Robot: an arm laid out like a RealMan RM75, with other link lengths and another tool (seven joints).
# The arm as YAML. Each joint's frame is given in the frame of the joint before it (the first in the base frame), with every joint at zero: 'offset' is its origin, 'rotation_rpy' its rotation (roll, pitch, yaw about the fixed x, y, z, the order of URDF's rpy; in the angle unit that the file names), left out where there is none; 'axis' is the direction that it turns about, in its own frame. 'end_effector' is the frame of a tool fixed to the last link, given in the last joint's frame.
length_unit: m
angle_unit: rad
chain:
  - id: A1
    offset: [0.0, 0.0, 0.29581]
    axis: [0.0, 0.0, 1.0]
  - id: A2
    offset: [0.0, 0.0, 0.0]
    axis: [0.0, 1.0, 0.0]
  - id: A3
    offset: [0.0, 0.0, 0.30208]
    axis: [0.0, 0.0, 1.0]
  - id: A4
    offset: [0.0, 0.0, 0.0]
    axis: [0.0, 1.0, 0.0]
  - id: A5
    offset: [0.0, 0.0, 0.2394]
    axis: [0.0, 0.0, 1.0]
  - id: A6
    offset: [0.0, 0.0, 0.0]
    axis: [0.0, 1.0, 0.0]
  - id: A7
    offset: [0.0, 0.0, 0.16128]
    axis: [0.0, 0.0, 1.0]
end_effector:
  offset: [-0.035, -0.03, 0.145]
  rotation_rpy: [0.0, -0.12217, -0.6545]
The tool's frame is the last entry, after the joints.
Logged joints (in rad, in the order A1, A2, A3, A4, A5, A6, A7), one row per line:
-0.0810 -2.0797 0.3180 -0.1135 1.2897 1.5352 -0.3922
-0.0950 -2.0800 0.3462 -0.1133 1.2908 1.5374 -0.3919
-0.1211 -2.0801 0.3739 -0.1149 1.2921 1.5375 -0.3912
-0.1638 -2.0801 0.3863 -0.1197 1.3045 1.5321 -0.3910
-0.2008 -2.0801 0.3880 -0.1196 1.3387 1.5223 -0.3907
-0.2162 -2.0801 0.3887 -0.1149 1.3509 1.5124 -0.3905
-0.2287 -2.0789 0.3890 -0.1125 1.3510 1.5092 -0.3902
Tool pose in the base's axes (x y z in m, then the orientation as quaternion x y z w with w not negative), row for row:
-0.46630 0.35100 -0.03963 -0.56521 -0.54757 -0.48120 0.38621
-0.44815 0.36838 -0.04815 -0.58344 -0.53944 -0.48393 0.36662
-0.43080 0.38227 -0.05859 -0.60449 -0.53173 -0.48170 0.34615
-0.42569 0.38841 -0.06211 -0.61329 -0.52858 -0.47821 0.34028
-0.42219 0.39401 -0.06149 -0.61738 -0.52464 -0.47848 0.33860
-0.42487 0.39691 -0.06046 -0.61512 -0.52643 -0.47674 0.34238
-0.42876 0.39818 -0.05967 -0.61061 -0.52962 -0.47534 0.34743
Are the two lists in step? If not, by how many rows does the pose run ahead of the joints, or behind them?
The pose runs 2 rows ahead of the joints: the pose in row i belongs to the joints in row i + 2.
